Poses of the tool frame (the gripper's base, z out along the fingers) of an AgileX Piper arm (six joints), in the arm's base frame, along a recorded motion.
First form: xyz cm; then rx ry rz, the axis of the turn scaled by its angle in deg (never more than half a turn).
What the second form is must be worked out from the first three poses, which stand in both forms.
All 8 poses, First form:
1: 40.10 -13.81 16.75 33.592 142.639 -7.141
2: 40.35 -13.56 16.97 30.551 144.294 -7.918
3: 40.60 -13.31 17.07 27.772 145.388 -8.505
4: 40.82 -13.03 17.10 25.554 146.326 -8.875
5: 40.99 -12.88 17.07 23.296 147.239 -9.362
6: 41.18 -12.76 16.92 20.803 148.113 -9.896
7: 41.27 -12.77 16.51 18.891 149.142 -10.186
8: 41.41 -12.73 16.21 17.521 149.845 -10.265
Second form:
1:
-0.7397 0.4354 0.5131 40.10
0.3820 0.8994 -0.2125 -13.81
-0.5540 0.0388 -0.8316 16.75
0 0 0 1

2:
-0.7664 0.4015 0.5015 40.35
0.3442 0.9158 -0.2071 -13.56
-0.5424 0.0139 -0.8400 16.97
0 0 0 1

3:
-0.7855 0.3701 0.4960 40.60
0.3097 0.9290 -0.2026 -13.31
-0.5357 -0.0056 -0.8444 17.07
0 0 0 1

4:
-0.8007 0.3442 0.4903 40.82
0.2824 0.9387 -0.1978 -13.03
-0.5283 -0.0199 -0.8488 17.10
0 0 0 1

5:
-0.8152 0.3180 0.4841 40.99
0.2541 0.9474 -0.1944 -12.88
-0.5205 -0.0355 -0.8531 17.07
0 0 0 1

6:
-0.8292 0.2889 0.4786 41.18
0.2227 0.9559 -0.1913 -12.76
-0.5127 -0.0521 -0.8570 16.92
0 0 0 1

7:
-0.8425 0.2654 0.4689 41.27
0.1992 0.9620 -0.1866 -12.77
-0.5006 -0.0639 -0.8633 16.51
0 0 0 1

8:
-0.8512 0.2481 0.4624 41.41
0.1828 0.9662 -0.1820 -12.73
-0.4919 -0.0704 -0.8678 16.21
0 0 0 1

